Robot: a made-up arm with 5 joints.
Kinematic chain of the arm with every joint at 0, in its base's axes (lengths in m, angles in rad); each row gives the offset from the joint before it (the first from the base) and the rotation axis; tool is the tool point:
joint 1: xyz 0 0 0.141 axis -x
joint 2: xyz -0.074 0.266 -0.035 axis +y
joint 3: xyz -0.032 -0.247 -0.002 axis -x
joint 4: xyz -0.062 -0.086 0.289 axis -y
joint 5: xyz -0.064 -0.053 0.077 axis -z
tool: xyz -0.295 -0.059 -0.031
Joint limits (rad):
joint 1: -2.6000..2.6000
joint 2: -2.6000..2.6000
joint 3: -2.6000..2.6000
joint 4: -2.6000..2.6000
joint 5: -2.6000..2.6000
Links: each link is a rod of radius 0.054 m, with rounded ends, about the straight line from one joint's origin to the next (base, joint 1, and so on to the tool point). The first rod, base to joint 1, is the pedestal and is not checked.
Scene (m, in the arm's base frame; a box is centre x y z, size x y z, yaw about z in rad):
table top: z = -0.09
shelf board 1: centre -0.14 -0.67 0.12 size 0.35 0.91 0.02 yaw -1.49
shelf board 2: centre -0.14 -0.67 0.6 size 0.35 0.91 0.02 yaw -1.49
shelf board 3: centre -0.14 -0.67 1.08 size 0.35 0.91 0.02 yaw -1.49
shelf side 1: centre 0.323 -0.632 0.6 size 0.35 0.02 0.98 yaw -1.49
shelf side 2: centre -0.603 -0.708 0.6 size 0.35 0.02 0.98 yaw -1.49
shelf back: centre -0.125 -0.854 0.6 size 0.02 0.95 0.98 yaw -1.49
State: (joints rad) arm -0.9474 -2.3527 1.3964 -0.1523 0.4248
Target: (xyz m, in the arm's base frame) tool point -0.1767 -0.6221 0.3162
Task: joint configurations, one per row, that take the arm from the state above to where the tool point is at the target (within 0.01 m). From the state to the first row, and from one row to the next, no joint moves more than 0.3 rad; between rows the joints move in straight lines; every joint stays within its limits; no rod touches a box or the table.
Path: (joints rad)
1: -1.0434 -2.0640 1.3001 -0.3201 0.3826
2: -1.1395 -1.7753 1.2039 -0.4879 0.3404
3: -1.2355 -1.4866 1.1076 -0.6557 0.2982
4: -1.3316 -1.1979 1.0114 -0.8235 0.2560
5: -1.4276 -0.9091 0.9151 -0.9913 0.2137
6: -1.5236 -0.6204 0.8189 -1.1591 0.1715
7: -1.6197 -0.3317 0.7226 -1.3269 0.1293
8: -1.7157 -0.0430 0.6263 -1.4947 0.0871

